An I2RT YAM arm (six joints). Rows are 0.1 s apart.
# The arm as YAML. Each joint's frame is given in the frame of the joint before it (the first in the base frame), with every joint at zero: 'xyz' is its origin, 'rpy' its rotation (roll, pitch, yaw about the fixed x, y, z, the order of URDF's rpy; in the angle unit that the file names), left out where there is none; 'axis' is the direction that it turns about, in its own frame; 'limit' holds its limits. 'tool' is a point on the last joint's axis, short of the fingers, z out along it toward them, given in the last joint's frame.
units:
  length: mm
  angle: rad
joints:
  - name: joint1
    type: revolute
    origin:
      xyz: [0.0, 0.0, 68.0]
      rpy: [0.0, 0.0, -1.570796]
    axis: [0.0, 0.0, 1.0]
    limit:
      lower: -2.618
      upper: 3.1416
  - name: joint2
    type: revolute
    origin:
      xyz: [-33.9, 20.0, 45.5]
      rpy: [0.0, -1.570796, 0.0]
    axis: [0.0, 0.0, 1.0]
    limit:
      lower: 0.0
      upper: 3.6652
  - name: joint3
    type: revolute
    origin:
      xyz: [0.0, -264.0, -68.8]
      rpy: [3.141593, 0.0, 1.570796]
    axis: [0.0, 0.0, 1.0]
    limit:
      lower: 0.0
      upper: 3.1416
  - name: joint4
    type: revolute
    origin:
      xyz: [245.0, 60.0, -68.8]
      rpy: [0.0, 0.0, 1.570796]
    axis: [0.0, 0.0, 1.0]
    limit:
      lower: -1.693
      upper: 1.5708
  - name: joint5
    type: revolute
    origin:
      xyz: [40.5, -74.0, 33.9]
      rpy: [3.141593, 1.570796, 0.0]
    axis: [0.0, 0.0, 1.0]
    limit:
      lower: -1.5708
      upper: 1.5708
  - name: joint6
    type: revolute
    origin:
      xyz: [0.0, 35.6, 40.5]
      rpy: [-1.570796, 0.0, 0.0]
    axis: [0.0, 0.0, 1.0]
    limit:
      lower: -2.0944
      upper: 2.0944
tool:
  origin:
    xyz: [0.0, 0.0, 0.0]
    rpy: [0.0, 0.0, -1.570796]
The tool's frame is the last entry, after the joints.
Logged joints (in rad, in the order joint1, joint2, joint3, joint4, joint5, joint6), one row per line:
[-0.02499 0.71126 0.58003 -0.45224 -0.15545 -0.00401]
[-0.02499 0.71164 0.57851 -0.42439 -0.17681 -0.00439]
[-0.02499 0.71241 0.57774 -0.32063 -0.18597 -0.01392]
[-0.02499 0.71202 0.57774 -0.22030 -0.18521 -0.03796]
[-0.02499 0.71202 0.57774 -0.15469 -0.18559 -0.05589]
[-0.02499 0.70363 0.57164 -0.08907 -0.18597 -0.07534]
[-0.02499 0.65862 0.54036 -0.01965 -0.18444 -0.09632]
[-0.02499 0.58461 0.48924 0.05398 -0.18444 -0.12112]
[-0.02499 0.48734 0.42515 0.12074 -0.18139 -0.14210]
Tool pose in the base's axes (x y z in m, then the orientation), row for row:
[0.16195 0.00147 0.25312 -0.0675 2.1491 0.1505]
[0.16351 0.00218 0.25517 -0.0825 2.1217 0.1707]
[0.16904 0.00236 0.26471 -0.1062 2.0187 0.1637]
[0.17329 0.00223 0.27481 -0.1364 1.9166 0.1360]
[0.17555 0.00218 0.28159 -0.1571 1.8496 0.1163]
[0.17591 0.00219 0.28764 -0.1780 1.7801 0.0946]
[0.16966 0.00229 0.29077 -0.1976 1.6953 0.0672]
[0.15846 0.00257 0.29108 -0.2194 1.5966 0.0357]
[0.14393 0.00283 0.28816 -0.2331 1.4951 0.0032]
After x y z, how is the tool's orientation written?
As a rotation vector, in radians.
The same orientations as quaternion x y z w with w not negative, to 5 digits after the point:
[-0.02759 0.87829 0.06151 0.47335]
[-0.03388 0.87135 0.07010 0.48444]
[-0.04446 0.84504 0.06853 0.52842]
[-0.05813 0.81687 0.05796 0.57096]
[-0.06771 0.79715 0.05012 0.59787]
[-0.07757 0.77571 0.04122 0.62494]
[-0.08722 0.74830 0.02966 0.65694]
[-0.09820 0.71463 0.01598 0.69239]
[-0.10574 0.67825 0.00145 0.72719]

